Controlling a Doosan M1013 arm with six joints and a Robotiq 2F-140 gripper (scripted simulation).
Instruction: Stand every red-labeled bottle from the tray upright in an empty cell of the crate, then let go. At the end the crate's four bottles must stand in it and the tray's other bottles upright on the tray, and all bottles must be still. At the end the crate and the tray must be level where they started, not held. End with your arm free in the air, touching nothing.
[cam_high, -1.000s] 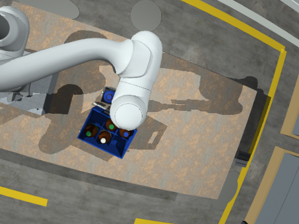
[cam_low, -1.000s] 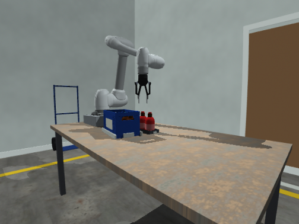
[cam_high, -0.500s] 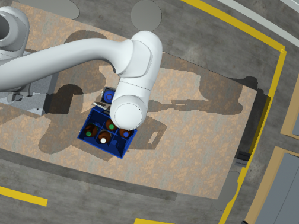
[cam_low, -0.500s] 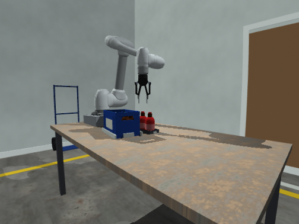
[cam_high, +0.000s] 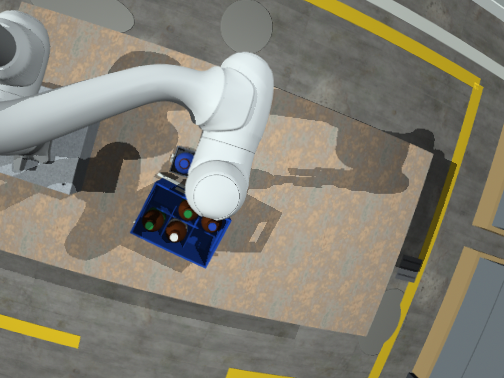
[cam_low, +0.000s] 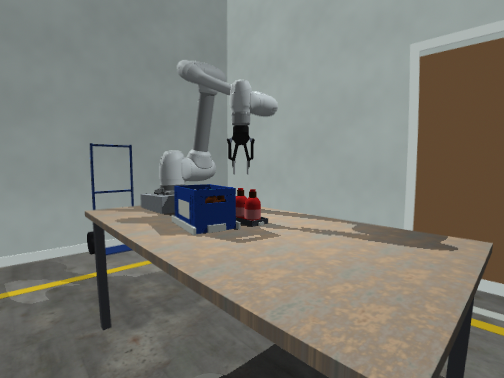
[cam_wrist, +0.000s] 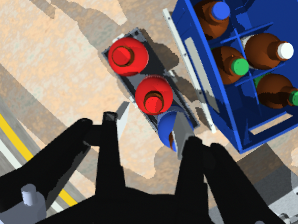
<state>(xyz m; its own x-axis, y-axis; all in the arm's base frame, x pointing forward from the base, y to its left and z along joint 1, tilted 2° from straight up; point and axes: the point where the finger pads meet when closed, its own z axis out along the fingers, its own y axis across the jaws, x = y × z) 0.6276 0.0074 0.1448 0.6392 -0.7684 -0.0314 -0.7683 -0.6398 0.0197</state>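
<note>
The red bottle lies 17 cm below my hand. Also, from my hand: blue-capped bottle 17 cm below, 9 cm behind, 1 cm to the left; then dark tray 24 cm below; then red-labeled bottle 17 cm below, 9 cm ahead, 1 cm to the right.
</note>
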